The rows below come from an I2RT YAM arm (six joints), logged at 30 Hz.
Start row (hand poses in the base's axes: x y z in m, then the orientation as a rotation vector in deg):
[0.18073, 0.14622, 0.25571, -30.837, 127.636, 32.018]
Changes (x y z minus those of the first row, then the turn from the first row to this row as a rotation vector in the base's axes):
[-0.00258, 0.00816, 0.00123, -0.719, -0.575, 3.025]
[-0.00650, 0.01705, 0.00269, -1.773, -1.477, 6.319]
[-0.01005, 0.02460, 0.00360, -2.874, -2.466, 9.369]
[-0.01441, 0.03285, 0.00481, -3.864, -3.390, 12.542]
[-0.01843, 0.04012, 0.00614, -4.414, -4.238, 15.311]
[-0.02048, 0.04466, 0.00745, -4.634, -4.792, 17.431]
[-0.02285, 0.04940, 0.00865, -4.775, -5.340, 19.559]
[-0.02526, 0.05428, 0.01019, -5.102, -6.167, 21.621]
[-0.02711, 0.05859, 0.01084, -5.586, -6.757, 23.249]
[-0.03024, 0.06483, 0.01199, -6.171, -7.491, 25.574]
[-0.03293, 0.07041, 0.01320, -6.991, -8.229, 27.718]
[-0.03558, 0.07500, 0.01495, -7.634, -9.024, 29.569]
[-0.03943, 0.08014, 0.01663, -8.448, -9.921, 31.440]
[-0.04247, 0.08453, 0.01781, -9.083, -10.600, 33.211]
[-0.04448, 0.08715, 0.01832, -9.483, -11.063, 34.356]
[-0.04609, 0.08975, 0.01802, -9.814, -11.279, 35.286]
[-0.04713, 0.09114, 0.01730, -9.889, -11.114, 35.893]
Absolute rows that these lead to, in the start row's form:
[0.17815, 0.15438, 0.25694, -34.752, 126.866, 32.566]
[0.17423, 0.16327, 0.25840, -39.180, 125.774, 32.739]
[0.17068, 0.17082, 0.25931, -43.344, 124.571, 32.678]
[0.16632, 0.17907, 0.26052, -47.557, 123.267, 32.802]
[0.16230, 0.18634, 0.26185, -51.051, 121.903, 33.218]
[0.16025, 0.19088, 0.26316, -53.598, 120.834, 33.782]
[0.15788, 0.19562, 0.26436, -56.100, 119.703, 34.429]
[0.15547, 0.20050, 0.26590, -58.628, 118.353, 34.717]
[0.15362, 0.20481, 0.26655, -60.726, 117.398, 34.716]
[0.15049, 0.21105, 0.26770, -63.645, 116.060, 34.863]
[0.14780, 0.21663, 0.26891, -66.467, 114.816, 34.654]
[0.14515, 0.22122, 0.27066, -68.857, 113.534, 34.471]
[0.14130, 0.22636, 0.27234, -71.340, 112.166, 34.060]
[0.13826, 0.23075, 0.27352, -73.602, 110.961, 33.880]
[0.13625, 0.23337, 0.27403, -75.050, 110.140, 33.761]
[0.13464, 0.23597, 0.27373, -76.228, 109.620, 33.721]
[0.13360, 0.23736, 0.27301, -76.930, 109.529, 33.973]

